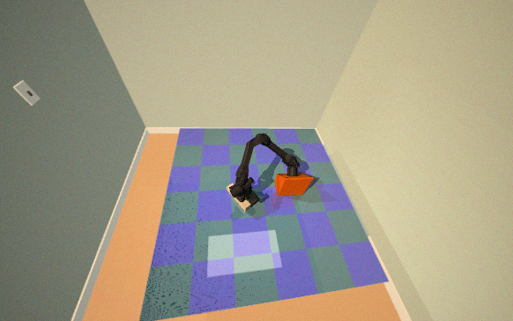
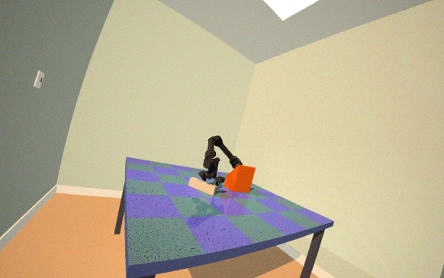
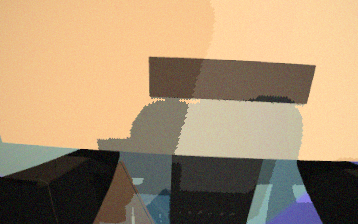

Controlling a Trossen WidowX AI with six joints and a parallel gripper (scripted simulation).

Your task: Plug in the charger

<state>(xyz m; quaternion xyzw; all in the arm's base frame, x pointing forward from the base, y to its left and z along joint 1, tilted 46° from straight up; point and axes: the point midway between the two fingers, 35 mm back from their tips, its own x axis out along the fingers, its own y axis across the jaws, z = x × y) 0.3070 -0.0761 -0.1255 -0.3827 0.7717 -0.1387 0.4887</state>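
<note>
My gripper tip is 1 cm to the right of the two-prong charger, 1 cm below it and 1 cm short of it.
</note>
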